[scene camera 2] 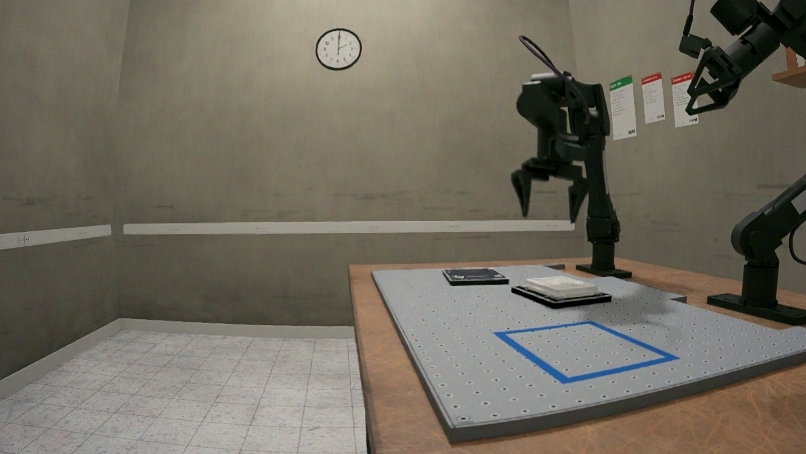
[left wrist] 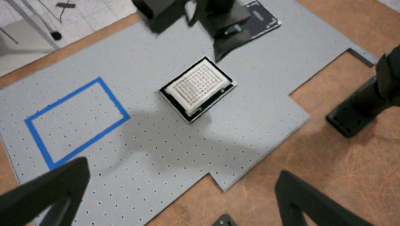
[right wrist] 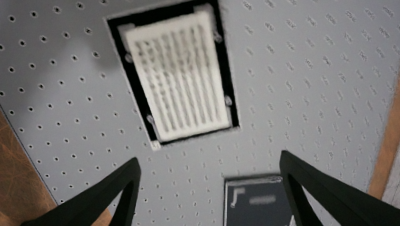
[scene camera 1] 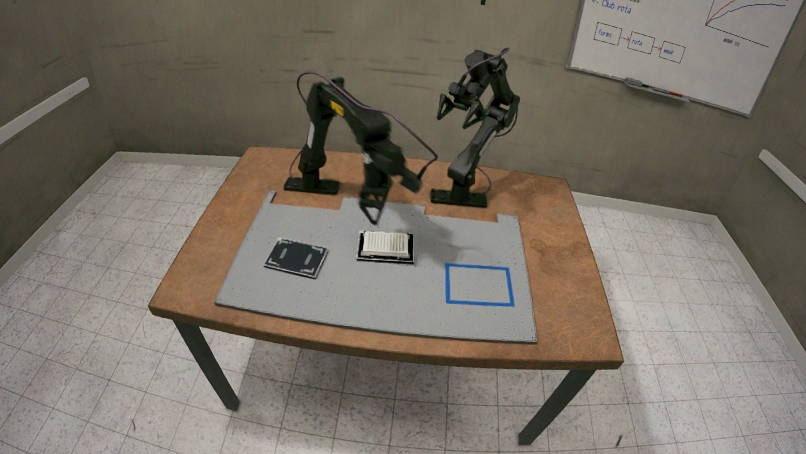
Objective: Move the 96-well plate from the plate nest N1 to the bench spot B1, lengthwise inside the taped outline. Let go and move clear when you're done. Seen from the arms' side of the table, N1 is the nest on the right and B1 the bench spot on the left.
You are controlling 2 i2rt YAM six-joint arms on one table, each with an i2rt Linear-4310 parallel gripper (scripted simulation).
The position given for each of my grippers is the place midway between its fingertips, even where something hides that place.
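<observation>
Scene camera 1 shows a white 96-well plate (scene camera 1: 376, 243), my left gripper (scene camera 1: 450, 123) and my right gripper (scene camera 1: 376, 214). Visible in scene camera 2: my left gripper (scene camera 2: 688, 104), my right gripper (scene camera 2: 548, 219), the plate (scene camera 2: 558, 286). The left wrist view has my left gripper (left wrist: 187, 172), my right gripper (left wrist: 205, 42) and the plate (left wrist: 197, 86); the right wrist view has my right gripper (right wrist: 208, 161) and the plate (right wrist: 179, 48).
</observation>
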